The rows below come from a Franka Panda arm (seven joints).
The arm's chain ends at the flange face. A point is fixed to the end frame.
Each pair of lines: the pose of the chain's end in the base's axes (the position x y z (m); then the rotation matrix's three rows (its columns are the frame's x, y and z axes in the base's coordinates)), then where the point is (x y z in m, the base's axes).
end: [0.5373 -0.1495 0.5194], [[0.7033 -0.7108 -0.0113], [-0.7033 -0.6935 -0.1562], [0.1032 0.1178 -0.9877]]
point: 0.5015 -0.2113 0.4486
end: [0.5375 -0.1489 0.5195], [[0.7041 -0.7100 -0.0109], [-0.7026 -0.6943 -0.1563], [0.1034 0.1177 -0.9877]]
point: 0.5018 -0.2108 0.4487
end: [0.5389 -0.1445 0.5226], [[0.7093 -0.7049 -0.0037], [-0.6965 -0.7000 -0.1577], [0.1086 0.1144 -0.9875]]
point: 0.5041 -0.2068 0.4517
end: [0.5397 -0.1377 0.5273], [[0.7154 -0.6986 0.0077], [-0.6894 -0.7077 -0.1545], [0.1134 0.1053 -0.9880]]
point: 0.5063 -0.2001 0.4558
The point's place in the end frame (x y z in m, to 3 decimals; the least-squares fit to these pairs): 0.011 0.060 0.080
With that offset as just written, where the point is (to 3 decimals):
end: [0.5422 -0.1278 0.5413], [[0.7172 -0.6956 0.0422], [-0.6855 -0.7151 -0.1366], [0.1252 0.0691 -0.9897]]
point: 0.512 -0.189 0.468
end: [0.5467 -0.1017 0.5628], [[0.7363 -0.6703 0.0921], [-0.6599 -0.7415 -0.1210], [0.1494 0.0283 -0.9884]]
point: 0.522 -0.163 0.487
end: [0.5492 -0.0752 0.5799], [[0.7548 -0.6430 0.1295], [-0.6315 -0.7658 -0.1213], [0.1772 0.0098 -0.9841]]
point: 0.529 -0.138 0.504
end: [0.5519 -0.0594 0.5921], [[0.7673 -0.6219 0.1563], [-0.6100 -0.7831 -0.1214], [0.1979 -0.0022 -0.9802]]
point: 0.536 -0.123 0.516
